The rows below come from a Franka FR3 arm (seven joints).
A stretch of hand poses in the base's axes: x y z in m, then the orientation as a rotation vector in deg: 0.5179 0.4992 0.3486 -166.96 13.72 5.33; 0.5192 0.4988 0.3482 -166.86 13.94 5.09; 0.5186 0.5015 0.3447 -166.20 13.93 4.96; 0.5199 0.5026 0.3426 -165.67 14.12 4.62; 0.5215 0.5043 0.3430 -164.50 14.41 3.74; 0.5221 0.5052 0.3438 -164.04 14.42 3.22; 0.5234 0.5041 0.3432 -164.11 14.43 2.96; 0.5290 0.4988 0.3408 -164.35 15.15 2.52; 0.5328 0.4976 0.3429 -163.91 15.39 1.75; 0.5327 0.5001 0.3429 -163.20 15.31 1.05; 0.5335 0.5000 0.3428 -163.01 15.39 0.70; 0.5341 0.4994 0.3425 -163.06 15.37 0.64; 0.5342 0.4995 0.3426 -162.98 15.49 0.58; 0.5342 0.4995 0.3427 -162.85 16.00 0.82; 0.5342 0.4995 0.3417 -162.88 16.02 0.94; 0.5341 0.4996 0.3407 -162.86 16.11 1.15; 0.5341 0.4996 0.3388 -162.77 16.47 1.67; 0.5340 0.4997 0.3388 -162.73 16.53 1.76; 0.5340 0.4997 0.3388 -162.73 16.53 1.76; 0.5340 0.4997 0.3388 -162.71 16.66 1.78
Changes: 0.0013 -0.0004 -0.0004 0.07 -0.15 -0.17; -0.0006 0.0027 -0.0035 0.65 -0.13 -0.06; 0.0013 0.0011 -0.0021 0.50 -0.24 -0.20; 0.0016 0.0017 0.0004 1.10 -0.64 -0.37; 0.0006 0.0009 0.0008 0.43 -0.38 -0.09; 0.0013 -0.0011 -0.0006 -0.08 -0.17 -0.03; 0.0056 -0.0053 -0.0024 -0.33 -0.21 -0.51; 0.0038 -0.0012 0.0021 0.37 -0.53 -0.27; -0.0001 0.0025 0.0000 0.67 -0.54 -0.06; 0.0008 -0.0001 -0.0001 0.16 -0.25 -0.10; 0.0006 -0.0006 -0.0003 -0.05 -0.04 0.01; 0.0001 0.0001 0.0001 0.07 -0.03 -0.09; 0.0000 0.0000 0.0001 0.10 0.21 -0.33; 0.0000 0.0000 -0.0010 -0.02 0.09 0.00; -0.0001 0.0001 -0.0010 0.02 0.15 -0.04; 0.0000 0.0000 -0.0019 0.09 0.39 -0.20; -0.0001 0.0001 0.0000 0.04 0.06 -0.04; 0.0000 0.0000 0.0000 0.00 0.00 0.00; 0.0000 0.0000 0.0000 0.01 0.03 -0.09
